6 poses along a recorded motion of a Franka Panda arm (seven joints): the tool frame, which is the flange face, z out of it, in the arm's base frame.
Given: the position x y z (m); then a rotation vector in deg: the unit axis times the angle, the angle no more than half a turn.
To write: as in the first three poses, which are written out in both.
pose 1, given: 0.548, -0.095, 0.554, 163.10, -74.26, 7.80
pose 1, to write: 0.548, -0.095, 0.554, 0.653, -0.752, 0.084, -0.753, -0.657, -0.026
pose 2, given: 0.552, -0.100, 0.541, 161.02, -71.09, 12.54
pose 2, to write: 0.552, -0.100, 0.541, 0.666, -0.730, 0.154, -0.739, -0.674, -0.001
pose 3, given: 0.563, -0.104, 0.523, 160.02, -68.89, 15.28
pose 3, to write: 0.563, -0.104, 0.523, 0.675, -0.712, 0.195, -0.727, -0.686, 0.013
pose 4, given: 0.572, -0.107, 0.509, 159.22, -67.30, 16.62
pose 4, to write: 0.572, -0.107, 0.509, 0.682, -0.698, 0.218, -0.719, -0.694, 0.027
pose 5, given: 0.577, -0.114, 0.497, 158.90, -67.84, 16.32
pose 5, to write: 0.577, -0.114, 0.497, 0.678, -0.703, 0.216, -0.724, -0.689, 0.030
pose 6, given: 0.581, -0.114, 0.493, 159.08, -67.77, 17.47
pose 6, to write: 0.581, -0.114, 0.493, 0.677, -0.701, 0.226, -0.723, -0.691, 0.021
